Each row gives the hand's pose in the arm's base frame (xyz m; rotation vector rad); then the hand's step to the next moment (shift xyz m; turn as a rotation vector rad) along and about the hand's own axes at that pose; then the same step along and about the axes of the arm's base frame.
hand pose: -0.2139 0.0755 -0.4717 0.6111 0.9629 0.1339
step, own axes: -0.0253 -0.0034 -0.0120 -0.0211 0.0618 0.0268
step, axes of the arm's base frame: -0.0248 -0.0070 0.0116 0.0190 0.0317 0.0601
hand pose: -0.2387 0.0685 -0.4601 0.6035 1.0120 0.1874
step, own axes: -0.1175 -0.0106 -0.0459 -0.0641 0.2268 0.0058
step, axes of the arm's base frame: -0.1021 -0.0400 0.0632 -0.0008 0.1577 0.1753
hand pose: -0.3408 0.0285 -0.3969 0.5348 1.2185 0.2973
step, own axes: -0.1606 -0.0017 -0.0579 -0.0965 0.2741 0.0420
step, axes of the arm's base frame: -0.1074 -0.0671 0.1145 0.0257 0.1732 0.2357
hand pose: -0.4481 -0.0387 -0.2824 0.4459 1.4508 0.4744
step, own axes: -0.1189 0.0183 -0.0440 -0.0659 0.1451 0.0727
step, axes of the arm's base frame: -0.0518 -0.0512 0.1054 0.0631 0.0833 0.1406
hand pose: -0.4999 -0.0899 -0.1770 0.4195 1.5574 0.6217
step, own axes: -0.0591 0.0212 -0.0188 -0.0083 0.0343 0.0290
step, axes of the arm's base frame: -0.0155 -0.0219 0.0598 0.0260 0.0257 0.0274
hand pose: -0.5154 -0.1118 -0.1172 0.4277 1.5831 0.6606
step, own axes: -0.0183 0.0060 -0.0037 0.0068 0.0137 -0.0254
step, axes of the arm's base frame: -0.0020 -0.0075 0.0180 -0.0274 0.0106 0.0042
